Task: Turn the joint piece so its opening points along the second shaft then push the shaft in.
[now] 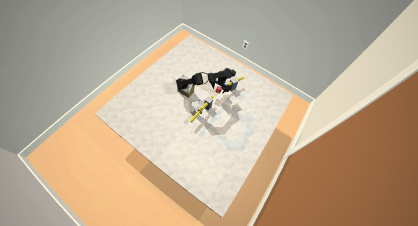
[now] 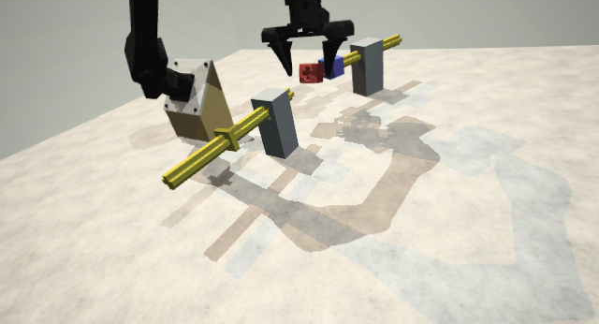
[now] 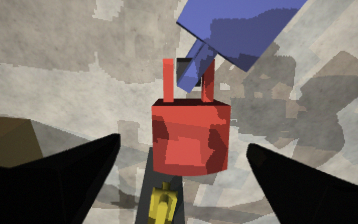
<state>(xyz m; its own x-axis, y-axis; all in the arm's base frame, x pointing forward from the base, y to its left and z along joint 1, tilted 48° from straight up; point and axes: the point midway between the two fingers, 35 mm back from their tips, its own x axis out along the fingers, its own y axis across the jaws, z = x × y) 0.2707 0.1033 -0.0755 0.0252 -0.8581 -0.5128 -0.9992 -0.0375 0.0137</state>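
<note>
Right now the red joint piece is 2 cm to the left of my gripper tip.
</note>
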